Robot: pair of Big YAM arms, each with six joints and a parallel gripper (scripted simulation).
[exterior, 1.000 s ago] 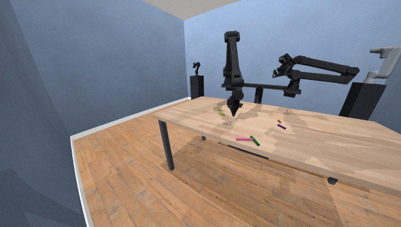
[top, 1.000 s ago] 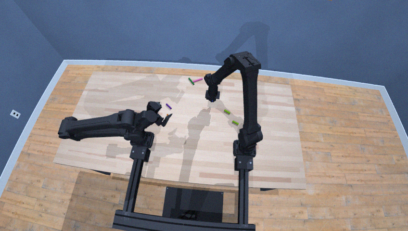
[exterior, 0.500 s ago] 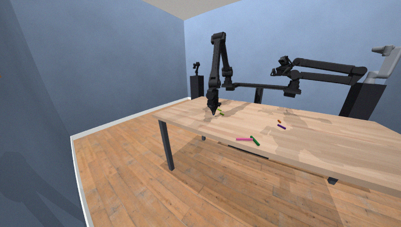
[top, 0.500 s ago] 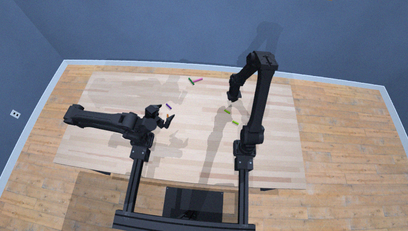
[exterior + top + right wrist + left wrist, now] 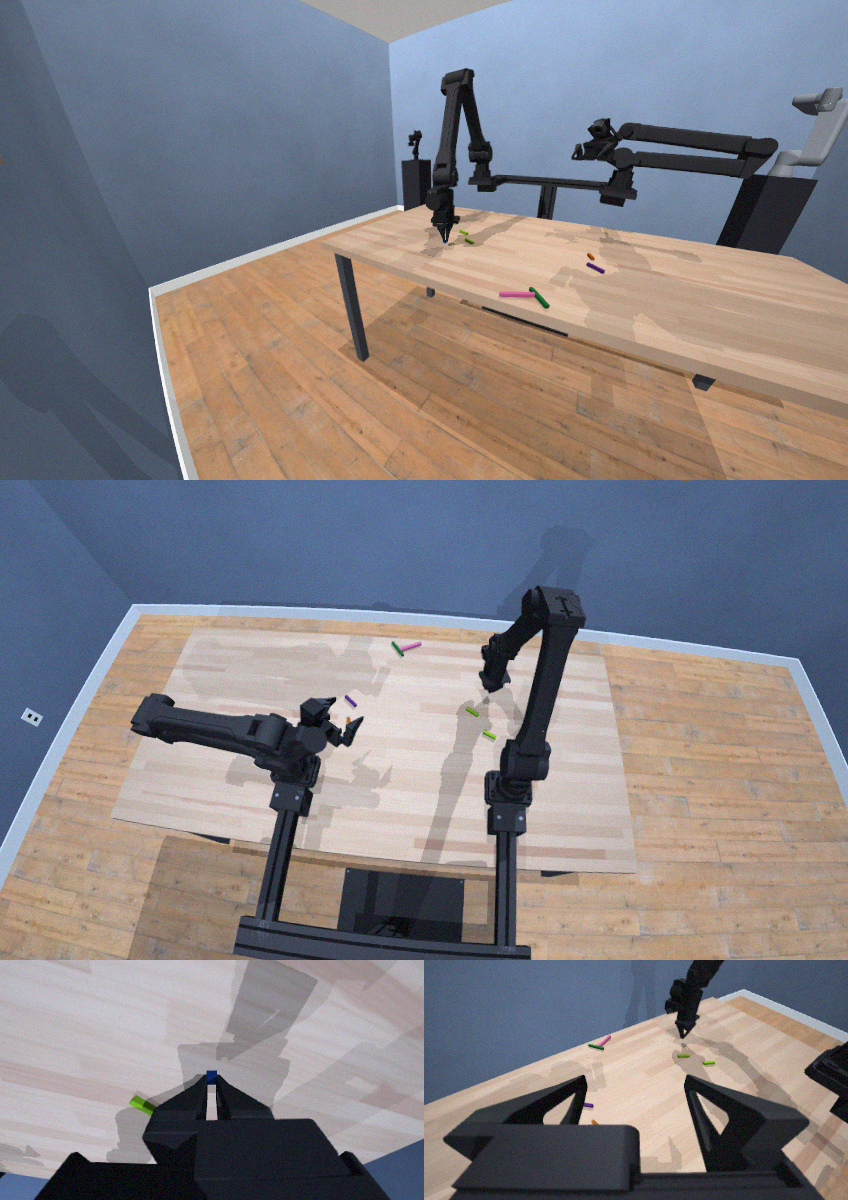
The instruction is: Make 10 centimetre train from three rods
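The orange rod lies 17 cm behind my right hand, 51 cm to the left of it and 2 cm below it. The rest, counted from my right hand: blue rod (1 cm below); then green rod (18 cm ahead, 37 cm to the left, 2 cm below); then pink rod (19 cm ahead, 32 cm to the left, 2 cm below).
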